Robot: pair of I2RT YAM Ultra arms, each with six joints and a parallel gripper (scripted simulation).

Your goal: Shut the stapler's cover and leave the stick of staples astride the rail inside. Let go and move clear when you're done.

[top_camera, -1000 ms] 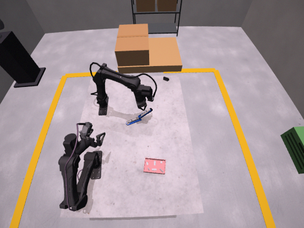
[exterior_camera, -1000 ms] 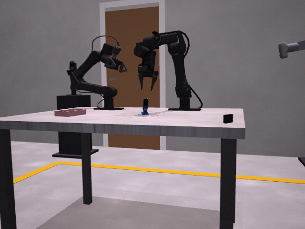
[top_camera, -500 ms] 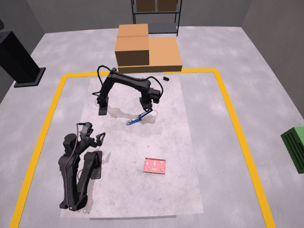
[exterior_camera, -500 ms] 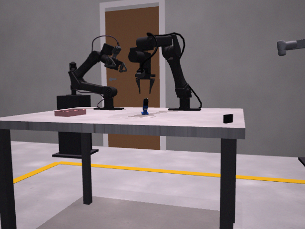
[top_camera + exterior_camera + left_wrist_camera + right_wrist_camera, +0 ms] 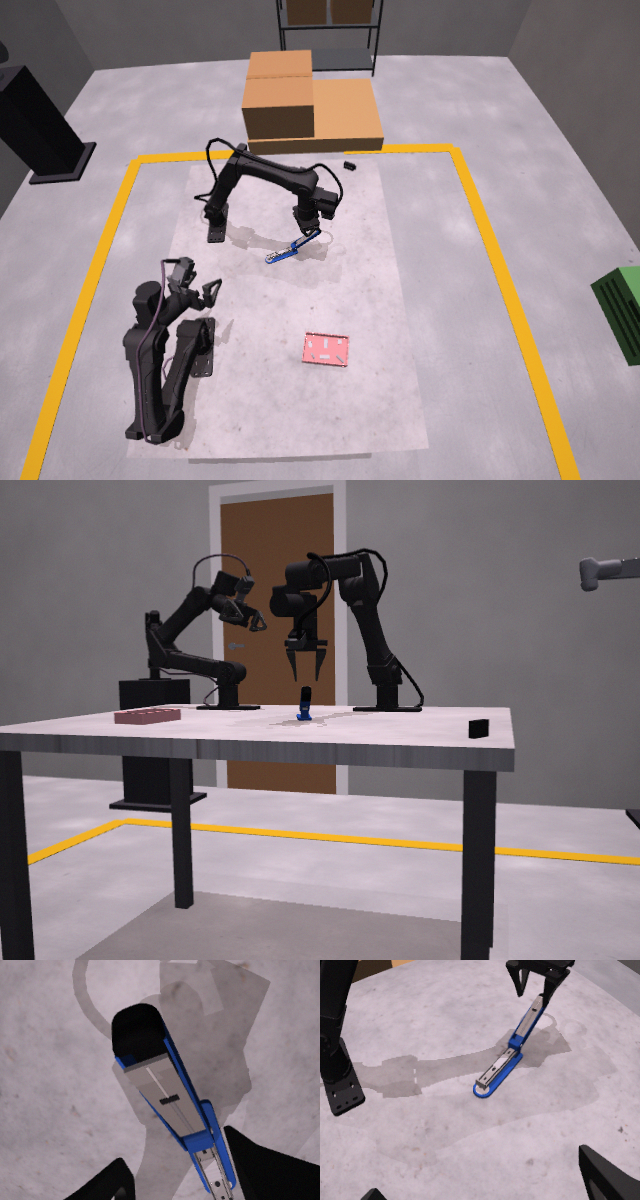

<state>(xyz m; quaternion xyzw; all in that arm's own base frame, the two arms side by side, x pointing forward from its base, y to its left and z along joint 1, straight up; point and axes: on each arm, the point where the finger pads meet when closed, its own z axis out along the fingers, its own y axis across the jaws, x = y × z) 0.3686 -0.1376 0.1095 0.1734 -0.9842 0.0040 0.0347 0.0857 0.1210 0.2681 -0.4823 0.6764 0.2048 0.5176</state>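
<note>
My left hand is 5 cm past the stapler, 2 cm to the left of it and 7 cm above it. Also, from my left hand: black block: 22 cm ahead, 41 cm to the left, 9 cm below; pink tray: 5 cm ahead, 41 cm to the right, 10 cm below.
</note>
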